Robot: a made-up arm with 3 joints. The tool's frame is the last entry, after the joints. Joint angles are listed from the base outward.
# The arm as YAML. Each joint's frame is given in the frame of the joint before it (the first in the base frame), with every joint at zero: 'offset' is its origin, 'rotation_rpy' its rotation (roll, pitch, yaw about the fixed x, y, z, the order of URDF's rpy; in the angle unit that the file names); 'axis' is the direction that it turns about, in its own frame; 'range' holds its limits. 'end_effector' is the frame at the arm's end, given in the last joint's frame.
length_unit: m
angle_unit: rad
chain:
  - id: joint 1
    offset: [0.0, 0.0, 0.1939]
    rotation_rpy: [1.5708, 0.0, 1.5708]
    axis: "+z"
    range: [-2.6, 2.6]
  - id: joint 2
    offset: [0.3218, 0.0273, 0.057]
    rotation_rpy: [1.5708, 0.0, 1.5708]
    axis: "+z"
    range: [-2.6, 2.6]
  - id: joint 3
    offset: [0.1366, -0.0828, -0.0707]
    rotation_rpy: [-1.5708, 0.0, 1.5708]
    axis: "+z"
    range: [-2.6, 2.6]
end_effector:
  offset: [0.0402, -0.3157, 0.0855]
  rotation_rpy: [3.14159, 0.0, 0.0]
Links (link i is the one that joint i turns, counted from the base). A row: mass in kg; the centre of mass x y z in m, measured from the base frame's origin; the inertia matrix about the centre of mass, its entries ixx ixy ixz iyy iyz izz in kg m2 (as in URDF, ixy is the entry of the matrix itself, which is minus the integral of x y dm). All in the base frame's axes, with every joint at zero. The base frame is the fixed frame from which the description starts. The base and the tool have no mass.
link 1: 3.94; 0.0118 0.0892 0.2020; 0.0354 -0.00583 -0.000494 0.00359 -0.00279 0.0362
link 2: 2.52; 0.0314 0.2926 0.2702; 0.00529 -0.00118 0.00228 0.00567 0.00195 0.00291
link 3: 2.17; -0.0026 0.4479 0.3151; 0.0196 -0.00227 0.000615 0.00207 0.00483 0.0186
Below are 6 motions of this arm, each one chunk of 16 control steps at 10 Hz.
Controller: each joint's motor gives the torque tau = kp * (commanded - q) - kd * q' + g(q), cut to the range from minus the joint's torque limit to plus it. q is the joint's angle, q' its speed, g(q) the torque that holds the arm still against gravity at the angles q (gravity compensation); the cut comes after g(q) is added. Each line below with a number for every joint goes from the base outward.
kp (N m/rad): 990 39 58
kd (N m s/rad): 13 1.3 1.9
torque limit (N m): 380 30 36
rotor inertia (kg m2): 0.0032 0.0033 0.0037
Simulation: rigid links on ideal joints. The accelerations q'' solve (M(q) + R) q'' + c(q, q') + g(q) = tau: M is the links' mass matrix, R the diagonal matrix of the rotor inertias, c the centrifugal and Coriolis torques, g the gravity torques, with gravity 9.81 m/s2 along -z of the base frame. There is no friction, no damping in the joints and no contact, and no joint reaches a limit. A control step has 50 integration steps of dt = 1/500 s. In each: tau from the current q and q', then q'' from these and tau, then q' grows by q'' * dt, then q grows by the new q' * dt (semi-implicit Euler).
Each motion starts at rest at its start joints. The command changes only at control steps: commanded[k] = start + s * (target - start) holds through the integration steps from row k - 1 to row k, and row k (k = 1, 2, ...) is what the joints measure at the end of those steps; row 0 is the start. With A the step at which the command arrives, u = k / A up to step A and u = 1 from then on. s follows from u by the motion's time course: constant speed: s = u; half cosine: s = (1 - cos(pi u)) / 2; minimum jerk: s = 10 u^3 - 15 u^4 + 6 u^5; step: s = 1 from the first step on.
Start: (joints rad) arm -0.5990 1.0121 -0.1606
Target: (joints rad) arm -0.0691 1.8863 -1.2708
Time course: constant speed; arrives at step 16
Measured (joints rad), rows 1 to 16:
1: -0.5575 1.0846 -0.2422
2: -0.5238 1.1200 -0.3305
3: -0.4924 1.1820 -0.3917
4: -0.4596 1.2407 -0.4588
5: -0.4262 1.2911 -0.5323
6: -0.3934 1.3445 -0.6024
7: -0.3606 1.4003 -0.6710
8: -0.3277 1.4545 -0.7408
9: -0.2947 1.5078 -0.8108
10: -0.2618 1.5619 -0.8803
11: -0.2289 1.6163 -0.9497
12: -0.1960 1.6704 -1.0191
13: -0.1631 1.7243 -1.0885
14: -0.1303 1.7784 -1.1579
15: -0.0974 1.8326 -1.2271
16: -0.0646 1.8868 -1.2963

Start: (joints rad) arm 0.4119 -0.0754 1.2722
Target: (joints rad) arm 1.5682 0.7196 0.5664
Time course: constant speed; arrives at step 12
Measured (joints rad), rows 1 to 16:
1: 0.5205 -0.0308 1.2215
2: 0.6194 0.0414 1.1554
3: 0.7155 0.1060 1.0960
4: 0.8123 0.1665 1.0354
5: 0.9090 0.2300 0.9745
6: 1.0057 0.2933 0.9140
7: 1.1024 0.3565 0.8530
8: 1.1991 0.4202 0.7921
9: 1.2958 0.4841 0.7312
10: 1.3924 0.5484 0.6701
11: 1.4890 0.6131 0.6089
12: 1.5856 0.6784 0.5476
13: 1.5668 0.7207 0.5533
14: 1.5669 0.7290 0.5810
15: 1.5689 0.7170 0.5630
16: 1.5683 0.7177 0.5641

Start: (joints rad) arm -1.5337 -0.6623 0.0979
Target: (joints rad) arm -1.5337 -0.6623 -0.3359
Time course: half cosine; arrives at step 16
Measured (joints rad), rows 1 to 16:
1: -1.5337 -0.6620 0.0936
2: -1.5338 -0.6621 0.0804
3: -1.5339 -0.6626 0.0589
4: -1.5339 -0.6628 0.0310
5: -1.5339 -0.6628 -0.0027
6: -1.5340 -0.6630 -0.0410
7: -1.5340 -0.6630 -0.0823
8: -1.5340 -0.6630 -0.1249
9: -1.5340 -0.6630 -0.1674
10: -1.5340 -0.6630 -0.2080
11: -1.5340 -0.6630 -0.2451
12: -1.5340 -0.6630 -0.2774
13: -1.5339 -0.6630 -0.3036
14: -1.5339 -0.6629 -0.3226
15: -1.5338 -0.6629 -0.3339
16: -1.5338 -0.6629 -0.3369

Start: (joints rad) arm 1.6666 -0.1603 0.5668
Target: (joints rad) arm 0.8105 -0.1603 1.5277
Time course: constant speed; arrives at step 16
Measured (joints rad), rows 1 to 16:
1: 1.5955 -0.1448 0.6191
2: 1.5469 -0.1503 0.6901
3: 1.4936 -0.1460 0.7461
4: 1.4405 -0.1482 0.8055
5: 1.3877 -0.1472 0.8658
6: 1.3347 -0.1474 0.9257
7: 1.2818 -0.1478 0.9856
8: 1.2289 -0.1481 1.0456
9: 1.1759 -0.1485 1.1057
10: 1.1229 -0.1491 1.1658
11: 1.0699 -0.1497 1.2259
12: 1.0169 -0.1504 1.2860
13: 0.9639 -0.1512 1.3462
14: 0.9109 -0.1521 1.4063
15: 0.8578 -0.1530 1.4665
16: 0.8048 -0.1540 1.5266

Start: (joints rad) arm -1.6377 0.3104 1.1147
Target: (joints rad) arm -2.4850 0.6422 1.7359
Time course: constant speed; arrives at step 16
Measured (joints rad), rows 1 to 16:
1: -1.6973 0.3502 1.1480
2: -1.7507 0.3818 1.1967
3: -1.8025 0.3931 1.2332
4: -1.8553 0.4147 1.2713
5: -1.9079 0.4373 1.3113
6: -1.9604 0.4570 1.3502
7: -2.0130 0.4775 1.3892
8: -2.0657 0.4984 1.4283
9: -2.1183 0.5188 1.4673
10: -2.1710 0.5394 1.5063
11: -2.2236 0.5599 1.5452
12: -2.2763 0.5804 1.5842
13: -2.3291 0.6009 1.6231
14: -2.3818 0.6214 1.6621
15: -2.4345 0.6419 1.7010
16: -2.4873 0.6624 1.7399

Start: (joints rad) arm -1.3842 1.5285 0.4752
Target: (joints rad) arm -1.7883 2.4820 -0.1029
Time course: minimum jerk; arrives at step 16
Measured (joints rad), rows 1 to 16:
1: -1.3852 1.5311 0.4739
2: -1.3914 1.5473 0.4663
3: -1.4056 1.5837 0.4491
4: -1.4288 1.6416 0.4197
5: -1.4608 1.7194 0.3778
6: -1.5002 1.8141 0.3249
7: -1.5449 1.9208 0.2633
8: -1.5924 2.0335 0.1961
9: -1.6396 2.1452 0.1272
10: -1.6836 2.2487 0.0616
11: -1.7217 2.3371 0.0040
12: -1.7516 2.4055 -0.0419
13: -1.7723 2.4517 -0.0742
14: -1.7840 2.4763 -0.0932
15: -1.7882 2.4837 -0.1013
16: -1.7883 2.4822 -0.1029

